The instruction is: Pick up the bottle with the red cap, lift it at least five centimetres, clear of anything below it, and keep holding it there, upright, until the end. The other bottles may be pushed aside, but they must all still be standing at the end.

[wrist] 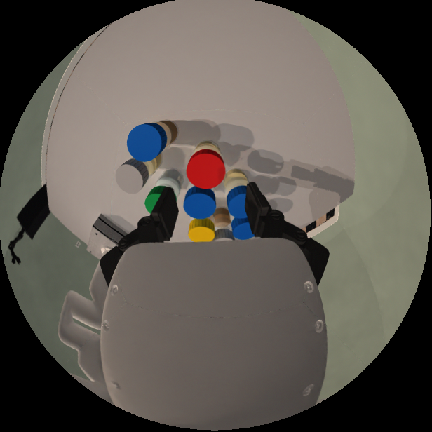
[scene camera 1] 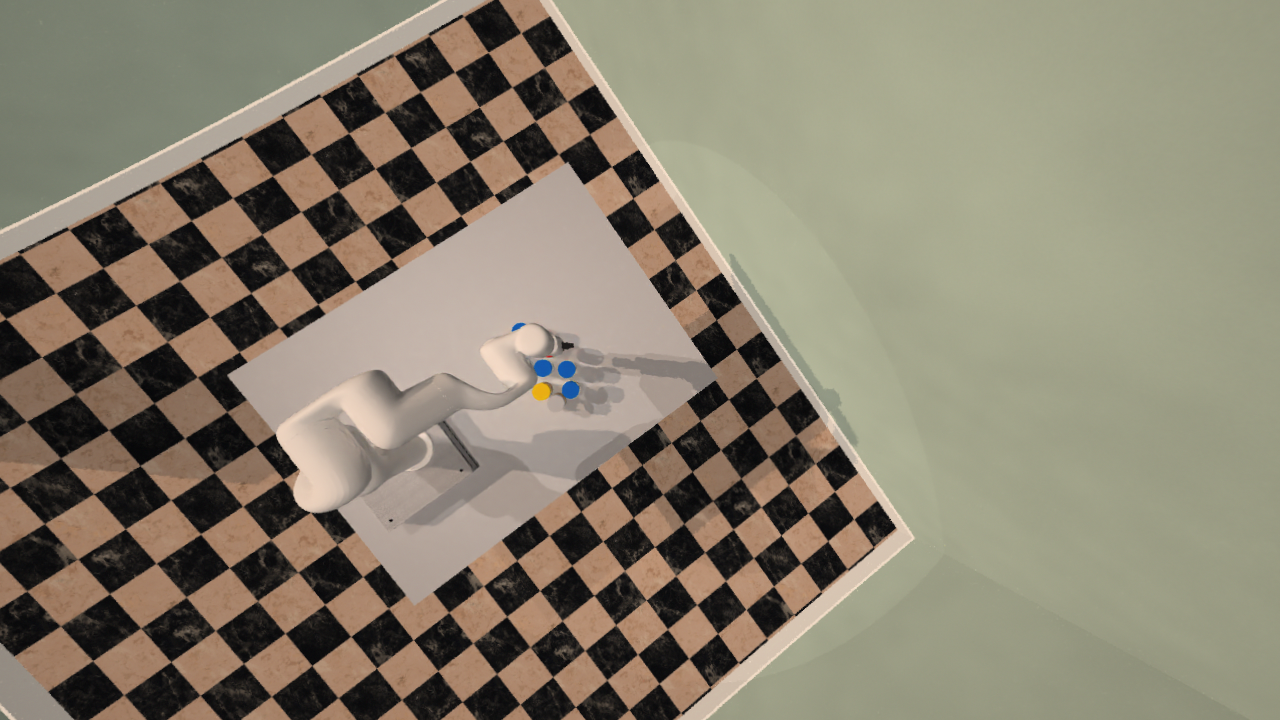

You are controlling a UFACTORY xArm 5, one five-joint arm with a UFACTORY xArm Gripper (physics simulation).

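Where they show: arm's base, link origin: [scene camera 1: 412, 449].
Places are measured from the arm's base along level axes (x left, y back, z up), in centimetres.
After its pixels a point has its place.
Note:
The red-capped bottle [scene camera 1: 549, 355] [wrist: 206, 169] stands upright in the middle of the wrist view; in the scene view a sliver of its cap shows beside the wrist. My gripper [scene camera 1: 569, 345] @(x 0.8, y -51.6, z 10.0 cm) [wrist: 210, 196] is open and empty, above the bottles. In the wrist view the red cap lies beyond the fingertips, roughly between their lines. A blue-capped bottle [scene camera 1: 543, 368] @(x -3.2, y -46.4, z 3.7 cm) [wrist: 199, 202] stands close on the near side of the red one. Another blue cap [scene camera 1: 566, 368] @(x -7.4, y -52.1, z 3.7 cm) [wrist: 236, 202] is partly hidden by the right finger, and a green cap [wrist: 156, 199] by the left finger.
A far-left blue-capped bottle [scene camera 1: 519, 327] @(x 11.3, y -48.1, z 3.7 cm) [wrist: 146, 142] and a grey-capped one [wrist: 132, 176] stand left of the red one. A yellow cap [scene camera 1: 541, 391] @(x -8.7, y -41.7, z 3.7 cm) [wrist: 201, 230], a blue cap [scene camera 1: 570, 389] @(x -13.5, y -49.2, z 3.7 cm) [wrist: 243, 228] and a grey cap [wrist: 223, 235] are nearer the gripper body.

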